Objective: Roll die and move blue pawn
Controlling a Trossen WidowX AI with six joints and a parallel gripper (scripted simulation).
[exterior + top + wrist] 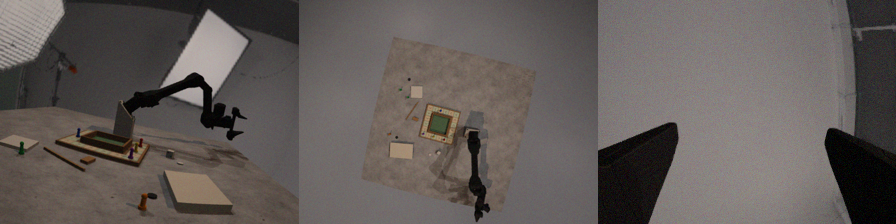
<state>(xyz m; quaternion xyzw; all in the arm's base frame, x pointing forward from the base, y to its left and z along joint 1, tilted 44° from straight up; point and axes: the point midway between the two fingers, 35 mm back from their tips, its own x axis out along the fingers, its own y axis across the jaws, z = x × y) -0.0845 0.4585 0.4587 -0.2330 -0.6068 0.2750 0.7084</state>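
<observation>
Right now my gripper tip is 490 mm to the left of the grey die, 340 mm short of it and 140 mm above it. The rest, counted from my gripper tip: red pawn 600 mm to the right, 300 mm ahead, 130 mm below; yellow pawn 620 mm to the right, 390 mm ahead, 130 mm below; purple pawn 640 mm to the right, 480 mm ahead, 130 mm below.
</observation>
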